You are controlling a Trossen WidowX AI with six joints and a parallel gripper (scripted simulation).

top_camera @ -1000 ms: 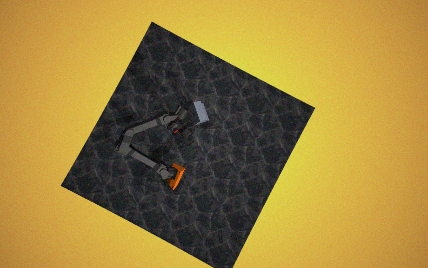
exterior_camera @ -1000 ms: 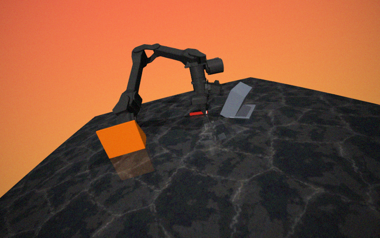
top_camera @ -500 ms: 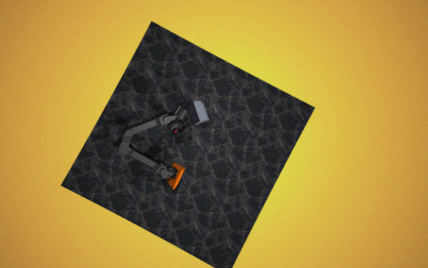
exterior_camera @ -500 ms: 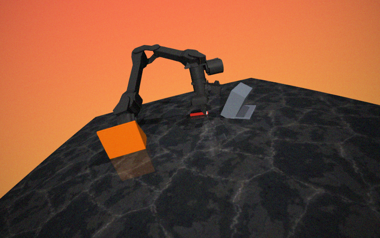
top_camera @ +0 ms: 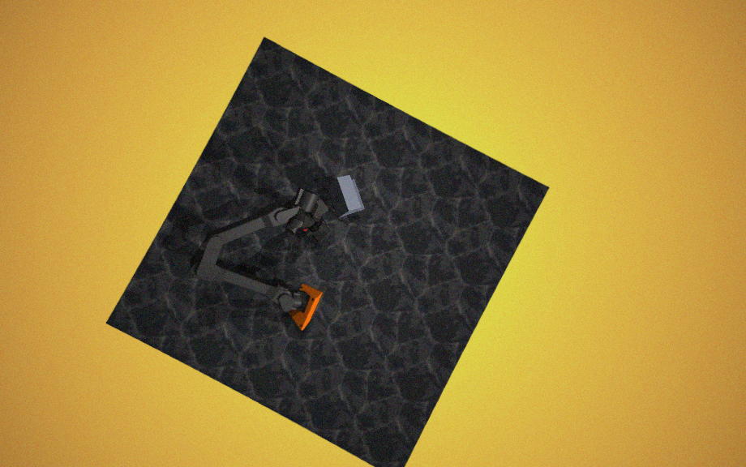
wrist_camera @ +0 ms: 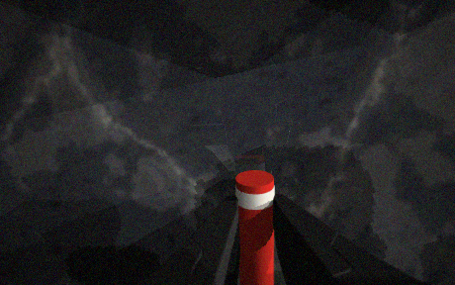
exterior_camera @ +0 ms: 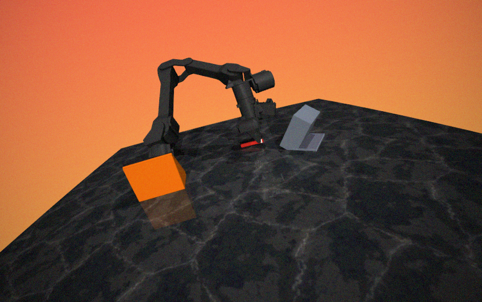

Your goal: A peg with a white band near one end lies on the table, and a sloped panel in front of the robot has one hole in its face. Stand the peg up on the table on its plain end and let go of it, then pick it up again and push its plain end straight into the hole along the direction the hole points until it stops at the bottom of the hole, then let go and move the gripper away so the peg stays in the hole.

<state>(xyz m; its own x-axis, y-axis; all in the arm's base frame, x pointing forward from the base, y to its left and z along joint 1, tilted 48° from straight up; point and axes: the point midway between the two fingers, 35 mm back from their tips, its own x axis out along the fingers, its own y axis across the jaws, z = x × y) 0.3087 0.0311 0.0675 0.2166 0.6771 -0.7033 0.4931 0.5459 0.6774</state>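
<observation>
The grey sloped panel lies 110 mm ahead of my gripper tip, 80 mm to the right of it and 30 mm above it. Also, from my gripper tip: red peg (10 mm behind, 10 mm to the left); then flat foot plate (130 mm ahead, 100 mm to the right, 10 mm below).
</observation>
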